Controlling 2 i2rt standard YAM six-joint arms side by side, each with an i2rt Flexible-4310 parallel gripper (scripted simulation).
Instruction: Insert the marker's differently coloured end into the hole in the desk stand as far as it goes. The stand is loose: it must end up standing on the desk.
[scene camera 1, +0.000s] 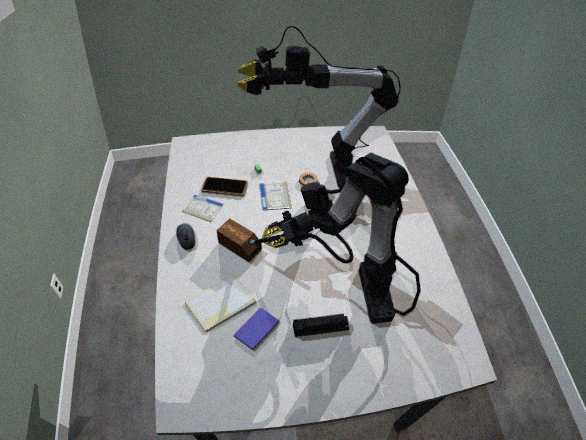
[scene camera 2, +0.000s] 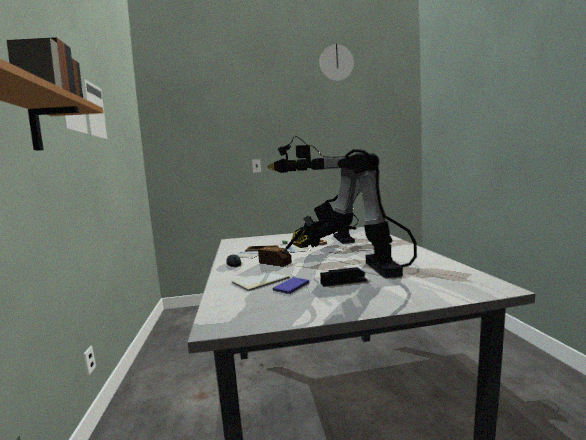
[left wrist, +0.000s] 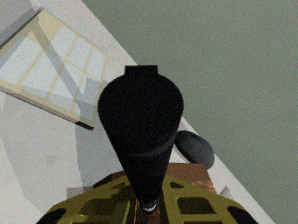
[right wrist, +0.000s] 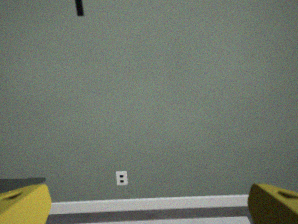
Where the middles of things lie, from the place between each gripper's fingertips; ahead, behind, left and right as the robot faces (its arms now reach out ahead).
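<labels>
Brown desk stand (scene camera 1: 235, 237): 70 mm below my left hand (scene camera 1: 262, 240), 60 mm to the right of it, 80 mm ahead of it. Long black block (scene camera 1: 332, 323): 80 mm below my left hand, 240 mm to the left of it, 140 mm behind it. Dark mouse (left wrist: 197, 150): 90 mm below my left hand, 90 mm to the right of it, 250 mm ahead of it. Black marker (left wrist: 141, 110): 10 mm ahead of my left hand.
Brown desk stand: 380 mm below my right hand (scene camera 1: 237, 77), 20 mm ahead of it, 350 mm to the left of it. Black marker: 310 mm below my right hand, 60 mm behind it, 410 mm to the left of it. Long black block: 390 mm below my right hand, 200 mm behind it, 650 mm to the left of it. Dark mouse: 390 mm below my right hand, 190 mm ahead of it, 310 mm to the left of it.
</labels>
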